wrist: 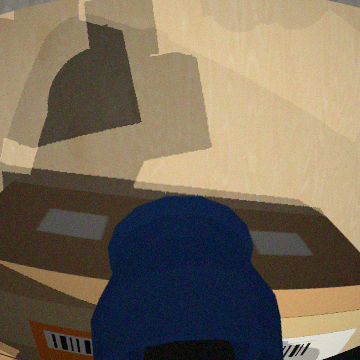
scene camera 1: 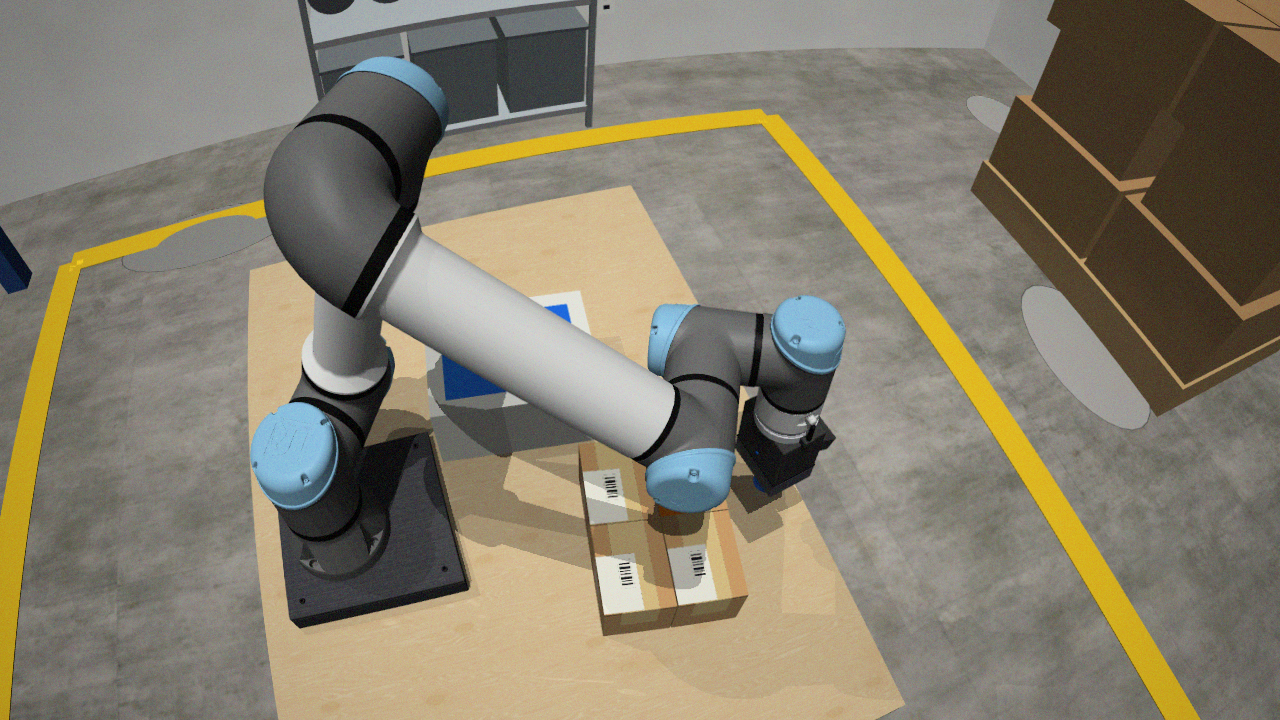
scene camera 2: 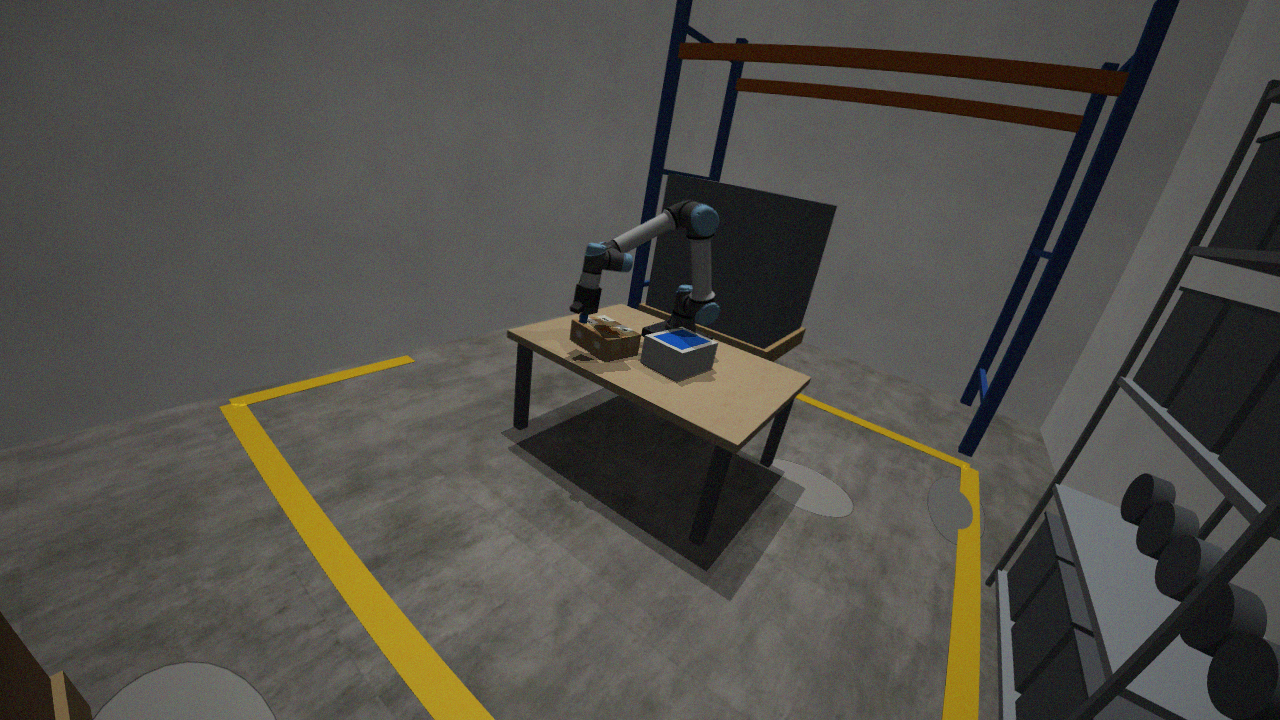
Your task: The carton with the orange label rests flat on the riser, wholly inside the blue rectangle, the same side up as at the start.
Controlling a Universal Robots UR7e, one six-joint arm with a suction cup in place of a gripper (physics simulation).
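Places are measured from the arm's base along level axes (x ahead, y left, z up), in metres.
Pixels of known places: hand, its tool point: (wrist: pixel 180 259) (scene camera 2: pixel 582 322); arm's base, origin of its link: (scene camera 1: pixel 340 533).
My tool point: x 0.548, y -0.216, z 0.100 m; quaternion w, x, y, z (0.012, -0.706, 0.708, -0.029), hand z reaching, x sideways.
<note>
For each thing: its middle in the pictures, then the offset to it from my tool point. "*": a spot on its surface instead. Level surfaces: height alone.
- carton with the orange label, a spot on its surface: (wrist: pixel 39 336) * 0.043 m down, 0.077 m back, 0.094 m left
- grey riser, middle of its body: (scene camera 1: pixel 511 374) (scene camera 2: pixel 679 352) 0.074 m down, 0.216 m back, 0.356 m left
- blue rectangle, middle of its body: (scene camera 1: pixel 508 349) (scene camera 2: pixel 682 339) 0.015 m down, 0.216 m back, 0.356 m left
- wooden table, height of its surface: 0.135 m down
The carton with the orange label (scene camera 1: pixel 667 511) (wrist: pixel 39 336) stands in a two-by-two block with white-labelled cartons. In scene camera 1 the arm's blue wrist joint covers most of it; in the wrist view its label shows at the lower left. In scene camera 2 its label cannot be made out. My suction gripper (scene camera 1: pixel 763 486) (scene camera 2: pixel 583 319) (wrist: pixel 181 225) is off and holds nothing. Its blue cup is low, near the block's outer edge; contact cannot be told. The grey riser (scene camera 1: pixel 474 431) (scene camera 2: pixel 666 360) bears the blue rectangle (scene camera 1: pixel 467 380) (scene camera 2: pixel 682 339), partly hidden by the arm in scene camera 1.
White-labelled cartons (scene camera 1: pixel 626 595) (scene camera 1: pixel 707 582) (scene camera 1: pixel 606 501) adjoin the orange-labelled one on the wooden table (scene camera 1: pixel 537 662) (scene camera 2: pixel 751 402). The riser stands beside the block. The arm's black base plate (scene camera 1: pixel 402 582) is on the table's other side, and the upper arm spans over the riser.
</note>
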